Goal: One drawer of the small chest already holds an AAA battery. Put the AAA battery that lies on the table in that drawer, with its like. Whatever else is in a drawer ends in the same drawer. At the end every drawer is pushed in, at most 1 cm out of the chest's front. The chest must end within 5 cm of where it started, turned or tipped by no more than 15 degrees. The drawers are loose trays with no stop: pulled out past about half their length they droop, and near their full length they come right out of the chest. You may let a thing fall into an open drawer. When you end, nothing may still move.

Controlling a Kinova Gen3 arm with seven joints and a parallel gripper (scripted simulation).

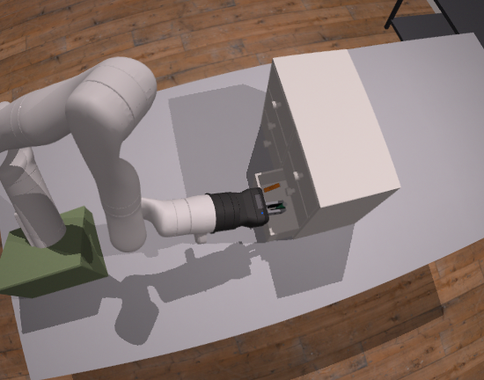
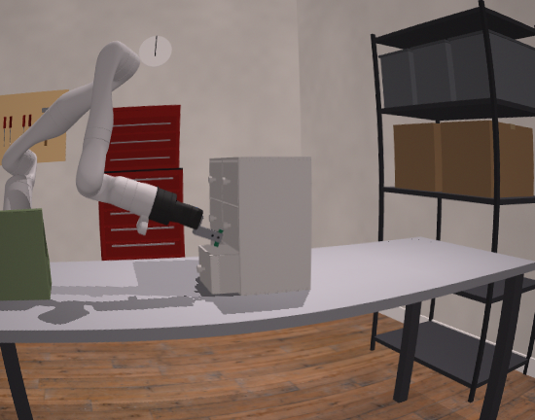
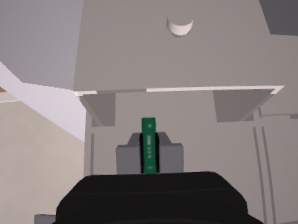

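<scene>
Now: the green AAA battery 1 cm ahead of my hand. Round my hand: orange battery 2 cm ahead, 8 cm to the left, 12 cm below.
</scene>
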